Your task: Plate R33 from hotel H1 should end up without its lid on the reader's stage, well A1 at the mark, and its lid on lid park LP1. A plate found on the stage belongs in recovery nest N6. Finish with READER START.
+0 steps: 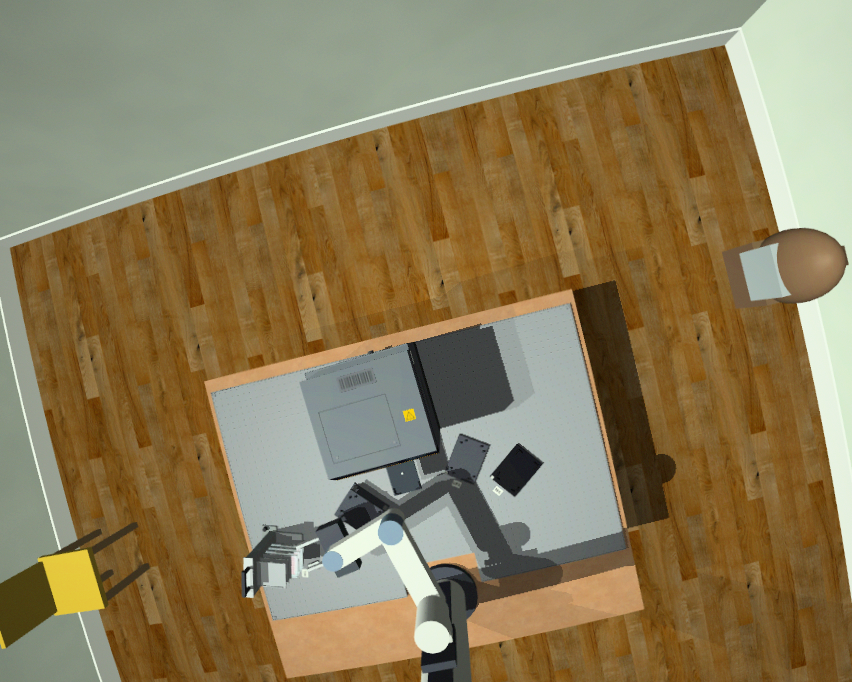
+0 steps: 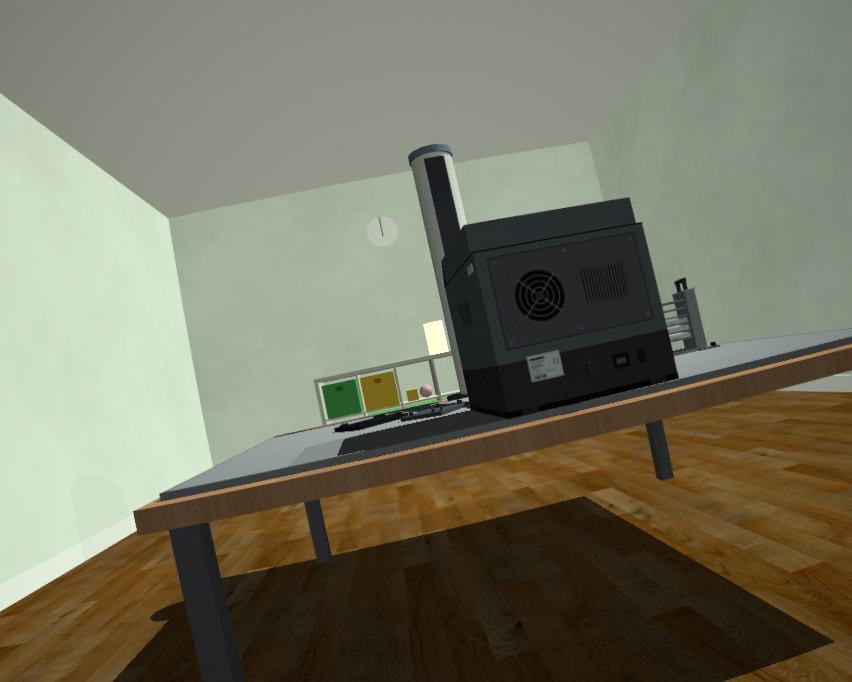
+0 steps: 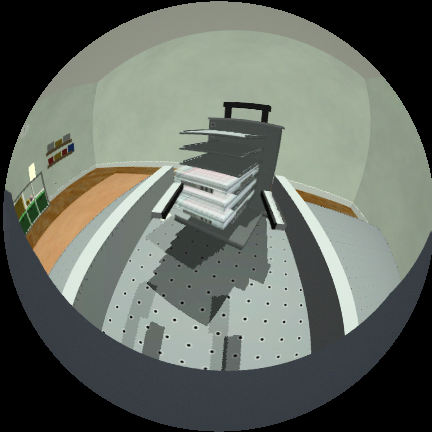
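Where they show: gripper, between the fingertips: point(image 1: 302, 557) point(image 3: 222, 178); arm's base, origin of its link: point(image 1: 445, 593).
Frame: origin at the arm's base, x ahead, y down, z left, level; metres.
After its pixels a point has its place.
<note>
My gripper point(image 1: 311, 557) @[x 0.335, y -0.136, z 0.454 m] point(image 3: 222, 178) @[x 0.335, y -0.136, z 0.454 m] is shut at its narrow setting, with a gap between its fingers and nothing held. It is in front of the plate hotel point(image 1: 274, 574) @[x 0.312, y -0.171, z 0.554 m] point(image 3: 272, 150) @[x 0.388, y -0.148, z 0.602 m] point(image 2: 689, 316) @[x 0.390, y -0.117, z 0.601 m]. Several pale plates point(image 3: 215, 196) @[x 0.320, y -0.095, z 0.495 m] are stacked on the hotel's lower shelves, beyond the fingertips; the upper shelves look bare. I cannot read which plate is R33. The grey reader point(image 1: 369, 419) @[x 0.814, y -0.361, z 0.025 m] point(image 2: 568, 305) @[x 0.994, y -0.182, z 0.023 m] stands at the back of the bench. A dark stage-like piece point(image 1: 405, 477) @[x 0.547, y -0.139, z 0.012 m] juts from its front; no plate shows on it. The LP1 and N6 labels are unreadable.
Two dark holders point(image 1: 468, 457) @[x 0.526, y -0.023, z -0.217 m] point(image 1: 516, 469) @[x 0.440, y -0.025, z -0.381 m] lie right of the reader's front. Another dark holder point(image 1: 353, 502) @[x 0.472, y -0.073, z 0.239 m] lies near the arm's elbow, partly hidden. The arm point(image 1: 413, 568) @[x 0.321, y -0.297, z 0.026 m] reaches over the bench from its column. A yellow chair point(image 1: 71, 581) stands on the floor at left.
</note>
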